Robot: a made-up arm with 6 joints. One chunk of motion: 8 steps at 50 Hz.
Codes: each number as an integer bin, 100 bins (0 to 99) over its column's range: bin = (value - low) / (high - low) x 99, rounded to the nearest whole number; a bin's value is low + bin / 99 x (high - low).
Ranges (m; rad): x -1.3..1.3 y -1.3..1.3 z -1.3..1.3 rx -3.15..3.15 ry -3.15..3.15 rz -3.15..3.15
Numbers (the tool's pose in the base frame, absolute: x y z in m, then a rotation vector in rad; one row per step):
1: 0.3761 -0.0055 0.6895 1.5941 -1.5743 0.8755
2: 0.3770 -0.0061 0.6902 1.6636 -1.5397 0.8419
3: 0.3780 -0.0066 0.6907 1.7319 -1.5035 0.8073
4: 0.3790 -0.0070 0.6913 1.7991 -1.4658 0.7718
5: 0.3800 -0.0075 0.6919 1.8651 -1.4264 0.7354
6: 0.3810 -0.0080 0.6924 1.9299 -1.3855 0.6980
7: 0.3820 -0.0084 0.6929 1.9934 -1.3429 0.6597
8: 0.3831 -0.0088 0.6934 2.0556 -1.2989 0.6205
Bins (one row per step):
1: 64 49 76 75 25 63
2: 64 49 76 76 25 63
3: 64 49 76 77 26 62
4: 64 49 76 78 26 62
5: 64 49 76 79 27 61
6: 64 49 76 80 28 60
7: 64 49 76 81 28 60
8: 64 49 76 82 29 59

